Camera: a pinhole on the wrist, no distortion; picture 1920 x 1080 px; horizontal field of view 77.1 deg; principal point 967.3 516.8 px. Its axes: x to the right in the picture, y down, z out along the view. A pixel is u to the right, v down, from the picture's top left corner.
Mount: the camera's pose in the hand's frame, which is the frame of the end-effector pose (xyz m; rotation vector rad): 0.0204 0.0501 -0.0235 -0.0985 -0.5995 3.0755
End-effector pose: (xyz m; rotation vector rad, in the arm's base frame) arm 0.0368 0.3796 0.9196 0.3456 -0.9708 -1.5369
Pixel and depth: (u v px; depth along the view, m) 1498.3 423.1 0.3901
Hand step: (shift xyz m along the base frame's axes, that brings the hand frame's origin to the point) -0.2405 0.2849 0.1028
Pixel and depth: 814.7 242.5 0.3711
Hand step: -0.2667 0.0923 0.2189
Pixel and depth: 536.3 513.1 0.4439
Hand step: -0.3933 0.0013 0.1994
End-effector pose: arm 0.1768 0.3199 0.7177 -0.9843 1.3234 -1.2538
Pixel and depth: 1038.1 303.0 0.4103
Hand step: 0.3779 -0.0345 0.0631
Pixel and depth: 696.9 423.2 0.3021
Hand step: 0.2515 -0.1146 0.0496
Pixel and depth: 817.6 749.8 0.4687
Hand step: 0.3497 -0.1336 0.2252
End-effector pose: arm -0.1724 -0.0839 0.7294 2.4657 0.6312 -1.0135
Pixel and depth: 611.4 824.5 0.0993
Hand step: -0.0117 -0.0111 -0.0737
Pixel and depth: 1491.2 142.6 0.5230
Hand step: -0.4267 -0.3299 -0.1566
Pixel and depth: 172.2 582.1 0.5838
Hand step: -0.1674 -0.0109 -0.6545
